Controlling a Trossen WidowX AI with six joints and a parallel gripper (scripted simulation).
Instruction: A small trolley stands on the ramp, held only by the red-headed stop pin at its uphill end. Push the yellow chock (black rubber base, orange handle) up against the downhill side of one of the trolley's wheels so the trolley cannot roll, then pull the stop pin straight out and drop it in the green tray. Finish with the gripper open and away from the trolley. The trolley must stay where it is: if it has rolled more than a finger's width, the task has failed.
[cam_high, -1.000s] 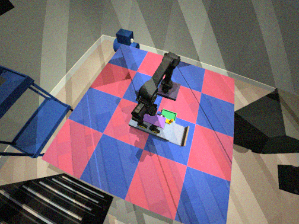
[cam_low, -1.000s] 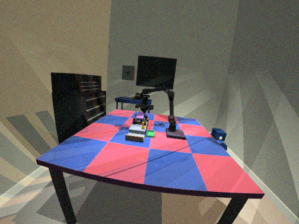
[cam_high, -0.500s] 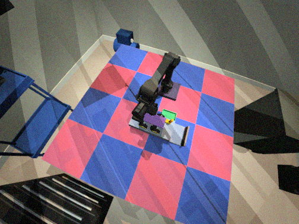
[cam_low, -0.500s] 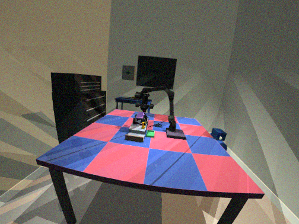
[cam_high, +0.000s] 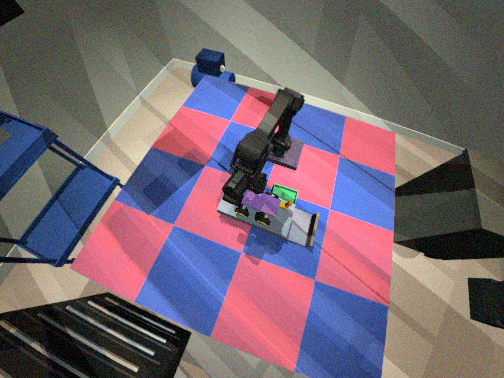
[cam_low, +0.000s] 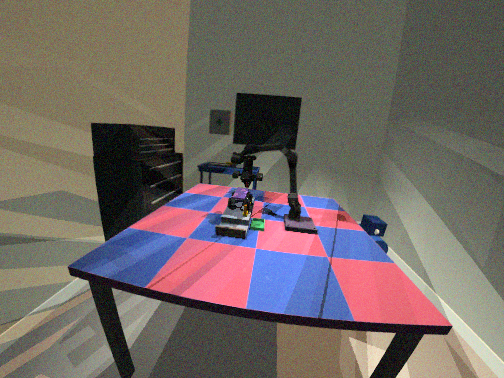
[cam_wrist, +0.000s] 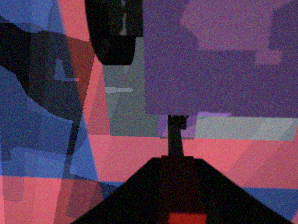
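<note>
My gripper tip is now 22 cm to the right of the green tray, 17 cm above it and 7 cm past it. Round my gripper tip: red-headed stop pin (right at my gripper tip); then grey ramp (12 cm below, 10 cm to the left, 4 cm ahead); then trolley (10 cm to the left, 5 cm below, 4 cm ahead).
</note>
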